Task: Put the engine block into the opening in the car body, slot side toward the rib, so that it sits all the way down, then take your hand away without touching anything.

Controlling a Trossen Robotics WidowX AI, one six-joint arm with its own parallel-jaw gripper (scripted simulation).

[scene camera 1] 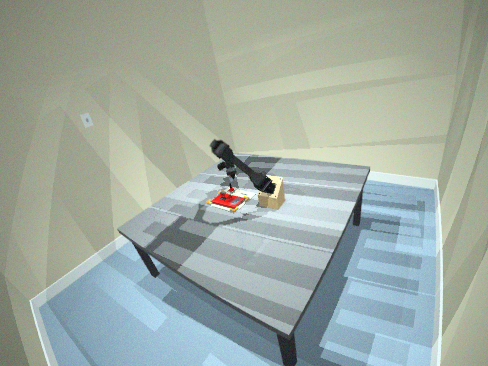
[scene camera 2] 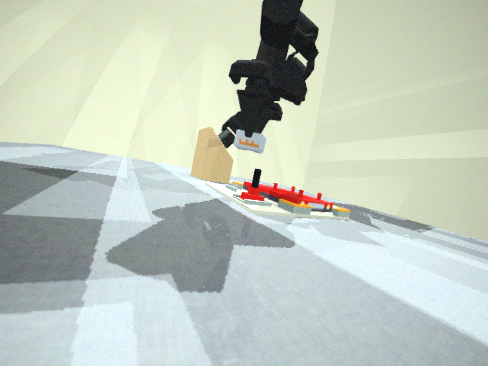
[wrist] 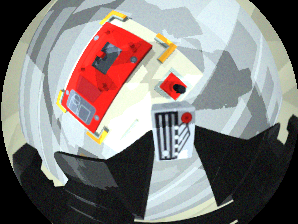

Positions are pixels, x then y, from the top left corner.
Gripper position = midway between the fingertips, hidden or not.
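Labels:
An engine block (wrist: pixel 174 124) is held by the gripper (scene camera 2: pixel 250 139).

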